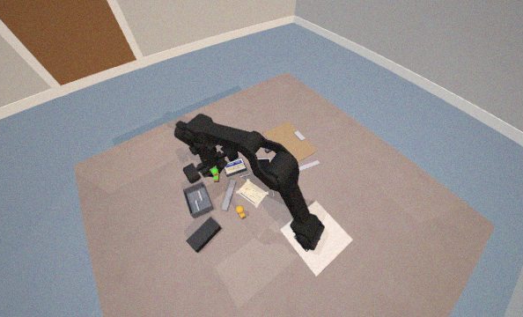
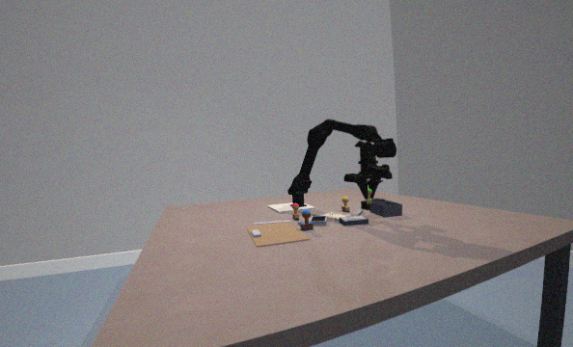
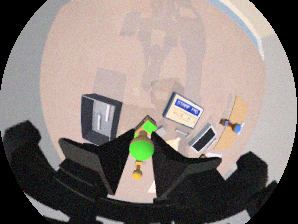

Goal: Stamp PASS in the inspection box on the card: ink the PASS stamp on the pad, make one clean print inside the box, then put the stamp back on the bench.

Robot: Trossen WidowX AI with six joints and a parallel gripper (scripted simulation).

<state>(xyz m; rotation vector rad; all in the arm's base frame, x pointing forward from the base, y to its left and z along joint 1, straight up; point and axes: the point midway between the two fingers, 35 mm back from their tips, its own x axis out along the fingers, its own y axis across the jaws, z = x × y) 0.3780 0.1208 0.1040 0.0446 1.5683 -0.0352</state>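
My gripper tip is now 6 cm past the dark ink pad, 19 cm to the left of it and 7 cm above it. The rest, counted from my gripper tip: grey bar: 7 cm behind, 7 cm below; then blue-and-white box: 2 cm ahead, 9 cm to the right, 6 cm below; then green-knobbed stamp: right at my gripper tip.
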